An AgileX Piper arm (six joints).
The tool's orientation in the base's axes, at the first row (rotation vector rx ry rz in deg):
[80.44, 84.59, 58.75]
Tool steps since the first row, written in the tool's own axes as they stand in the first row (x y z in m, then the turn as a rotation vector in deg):
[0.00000, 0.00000, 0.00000, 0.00, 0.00, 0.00]
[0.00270, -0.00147, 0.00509, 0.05, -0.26, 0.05]
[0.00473, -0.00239, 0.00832, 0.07, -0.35, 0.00]
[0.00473, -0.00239, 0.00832, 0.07, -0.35, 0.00]
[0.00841, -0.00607, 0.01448, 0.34, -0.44, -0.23]
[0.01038, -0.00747, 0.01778, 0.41, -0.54, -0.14]
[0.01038, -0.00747, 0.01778, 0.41, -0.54, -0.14]
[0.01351, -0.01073, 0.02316, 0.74, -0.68, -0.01]
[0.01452, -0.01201, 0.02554, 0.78, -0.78, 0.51]
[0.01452, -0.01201, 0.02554, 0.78, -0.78, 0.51]
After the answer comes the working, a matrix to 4 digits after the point.
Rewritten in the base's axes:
[0.00000, 0.00000, 0.00000, 0.00, 0.00, 0.00]
[0.00429, 0.00271, -0.00310, -0.04, 0.04, -0.26]
[0.00701, 0.00475, -0.00507, -0.11, 0.06, -0.33]
[0.00701, 0.00475, -0.00507, -0.11, 0.06, -0.33]
[0.01158, 0.00836, -0.01064, -0.37, 0.32, -0.36]
[0.01422, 0.01032, -0.01308, -0.31, 0.39, -0.48]
[0.01422, 0.01032, -0.01308, -0.31, 0.39, -0.48]
[0.01820, 0.01339, -0.01799, -0.24, 0.71, -0.67]
[0.02002, 0.01438, -0.01999, 0.22, 0.75, -0.93]
[0.02002, 0.01438, -0.01999, 0.22, 0.75, -0.93]

The tool's axes in the first row as the columns of a matrix, in the base's axes (rounded; the answer above uses it unrounded):
[-0.0260, 0.3172, 0.9480]
[0.9991, 0.0403, 0.0139]
[-0.0338, 0.9475, -0.3180]

